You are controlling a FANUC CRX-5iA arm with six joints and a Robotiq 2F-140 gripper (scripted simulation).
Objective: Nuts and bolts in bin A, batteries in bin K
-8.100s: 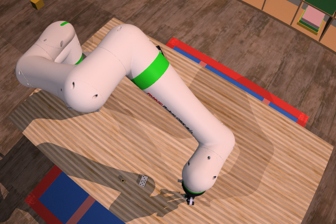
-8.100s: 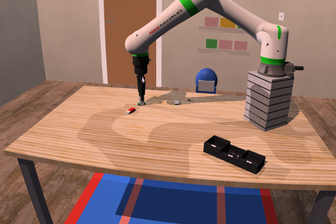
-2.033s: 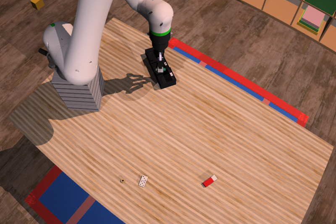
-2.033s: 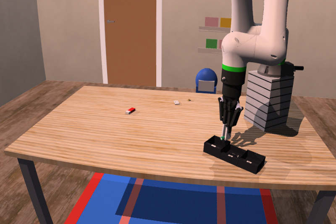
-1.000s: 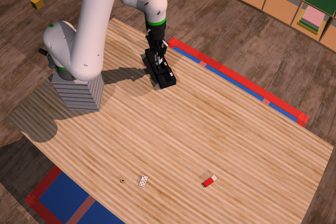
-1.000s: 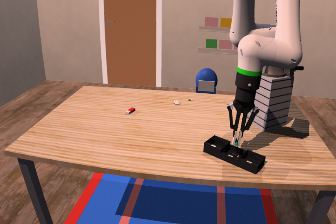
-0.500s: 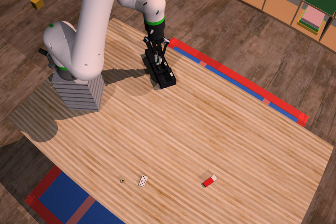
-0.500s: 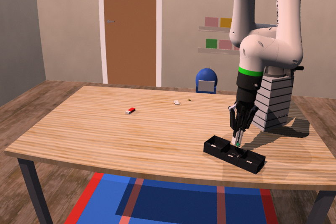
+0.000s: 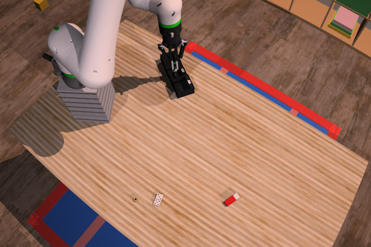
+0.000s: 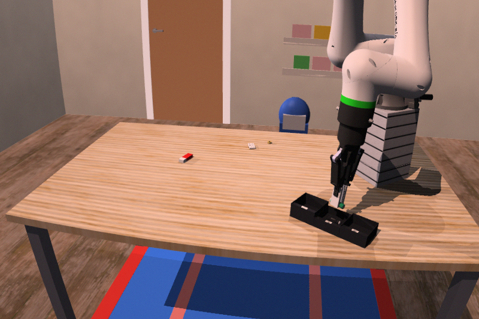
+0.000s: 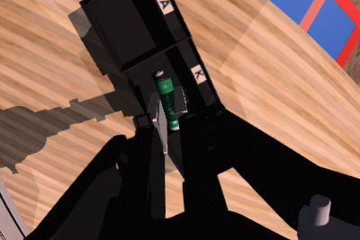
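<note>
Right now the green battery is 30 mm below my hand. From my hand the other things lie so: dark battery (90 mm below); white domino (230 mm ahead, 570 mm to the right, 100 mm below); three joined black bins (10 mm ahead, 10 mm to the left, 80 mm below).
</note>
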